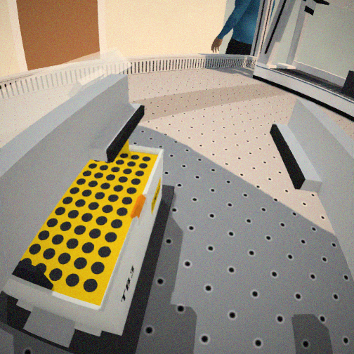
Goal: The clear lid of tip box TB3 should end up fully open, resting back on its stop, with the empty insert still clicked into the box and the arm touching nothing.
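Tip box TB3 stands at the lower left, a white box with an orange tab on its side. The yellow insert lies in its top; its holes look dark and empty. Faint clear surfaces, apparently the raised lid, show behind and above the left finger; its angle and stop are hidden. My gripper is shut to its narrow setting with nothing held, though a gap shows between its pads. The left finger hangs over the box's far end and hides part of it; contact cannot be told.
A dark holder lies under the box. A perforated deck extends right and ahead, with shadows across it. A pale slotted rail curves along the back. A framed machine and a person in blue stand beyond it.
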